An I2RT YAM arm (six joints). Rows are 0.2 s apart.
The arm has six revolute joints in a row. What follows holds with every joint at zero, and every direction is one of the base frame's. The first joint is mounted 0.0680 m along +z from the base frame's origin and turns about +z. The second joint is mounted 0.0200 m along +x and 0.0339 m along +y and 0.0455 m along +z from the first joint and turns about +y. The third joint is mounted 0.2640 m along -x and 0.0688 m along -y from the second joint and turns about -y. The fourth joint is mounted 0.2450 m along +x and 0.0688 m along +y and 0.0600 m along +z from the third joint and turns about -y. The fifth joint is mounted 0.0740 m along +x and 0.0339 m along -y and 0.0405 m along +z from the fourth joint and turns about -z. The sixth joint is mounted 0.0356 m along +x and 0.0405 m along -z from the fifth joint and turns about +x. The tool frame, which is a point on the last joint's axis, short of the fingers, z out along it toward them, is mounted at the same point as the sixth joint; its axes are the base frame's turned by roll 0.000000, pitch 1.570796 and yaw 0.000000 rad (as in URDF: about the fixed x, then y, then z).
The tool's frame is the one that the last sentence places.
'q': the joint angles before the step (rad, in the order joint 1, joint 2, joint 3, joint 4, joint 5, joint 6). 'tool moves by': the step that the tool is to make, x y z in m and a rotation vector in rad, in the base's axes. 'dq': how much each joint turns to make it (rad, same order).
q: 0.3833 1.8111 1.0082 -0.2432 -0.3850 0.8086
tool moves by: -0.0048 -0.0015 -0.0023 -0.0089 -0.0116 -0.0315
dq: 0.0040 -0.0163 -0.0347 0.0351 0.0289 0.0259
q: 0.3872 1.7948 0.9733 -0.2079 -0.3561 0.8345
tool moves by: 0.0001 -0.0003 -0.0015 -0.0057 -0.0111 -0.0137
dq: 0.0006 0.0006 -0.0084 0.0198 0.0155 0.0077
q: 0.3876 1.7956 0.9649 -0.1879 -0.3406 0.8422
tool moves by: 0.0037 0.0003 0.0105 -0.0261 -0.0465 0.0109
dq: -0.0004 -0.0162 0.0241 -0.0179 0.0293 -0.0336
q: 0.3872 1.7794 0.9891 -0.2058 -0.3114 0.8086
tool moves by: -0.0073 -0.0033 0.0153 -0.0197 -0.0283 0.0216
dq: 0.0004 -0.0607 -0.0054 -0.0471 0.0126 -0.0352
